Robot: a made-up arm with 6 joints.
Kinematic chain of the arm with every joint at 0, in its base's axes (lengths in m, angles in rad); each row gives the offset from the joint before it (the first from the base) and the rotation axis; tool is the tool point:
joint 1: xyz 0 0 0.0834 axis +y
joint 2: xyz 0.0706 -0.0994 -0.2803 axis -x
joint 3: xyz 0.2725 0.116 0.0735 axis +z
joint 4: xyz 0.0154 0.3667 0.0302 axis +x
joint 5: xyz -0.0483 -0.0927 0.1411 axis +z
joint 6: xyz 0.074 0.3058 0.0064 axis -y
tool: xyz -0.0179 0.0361 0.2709
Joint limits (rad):
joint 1: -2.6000..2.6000
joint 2: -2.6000..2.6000
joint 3: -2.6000..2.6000
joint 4: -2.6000..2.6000
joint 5: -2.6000..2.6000
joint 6: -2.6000..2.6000
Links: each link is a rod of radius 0.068 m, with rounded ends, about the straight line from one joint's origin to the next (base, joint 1, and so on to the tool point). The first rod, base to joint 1, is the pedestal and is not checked.
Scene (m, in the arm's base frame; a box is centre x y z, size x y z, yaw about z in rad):
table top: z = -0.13
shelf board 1: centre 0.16 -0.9 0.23 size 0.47 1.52 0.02 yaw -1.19
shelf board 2: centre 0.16 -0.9 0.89 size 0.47 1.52 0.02 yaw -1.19
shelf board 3: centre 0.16 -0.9 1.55 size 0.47 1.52 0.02 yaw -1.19
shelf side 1: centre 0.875 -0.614 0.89 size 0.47 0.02 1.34 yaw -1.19
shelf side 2: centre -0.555 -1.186 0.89 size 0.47 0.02 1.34 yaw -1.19
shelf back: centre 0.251 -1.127 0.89 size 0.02 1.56 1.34 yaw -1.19
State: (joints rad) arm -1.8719 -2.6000 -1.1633 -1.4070 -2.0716 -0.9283
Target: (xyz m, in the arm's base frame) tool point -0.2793 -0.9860 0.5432
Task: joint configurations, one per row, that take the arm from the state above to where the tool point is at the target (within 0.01 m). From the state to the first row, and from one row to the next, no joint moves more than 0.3 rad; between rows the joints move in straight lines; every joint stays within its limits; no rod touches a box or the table.
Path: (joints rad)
1: -1.8600 -2.3186 -1.1225 -1.5393 -2.0706 -0.9449
2: -1.8481 -2.0372 -1.0818 -1.6717 -2.0697 -0.9614
3: -1.8362 -1.7557 -1.0410 -1.8040 -2.0687 -0.9780
4: -1.8243 -1.4743 -1.0003 -1.9363 -2.0678 -0.9945
5: -1.8124 -1.1929 -0.9595 -2.0687 -2.0668 -1.0111
6: -1.9271 -1.4596 -0.8407 -1.8203 -2.2392 -1.0440
7: -2.0419 -1.7262 -0.7218 -1.5718 -2.4116 -1.0769
8: -2.1566 -1.9929 -0.6029 -1.3234 -2.5840 -1.1098

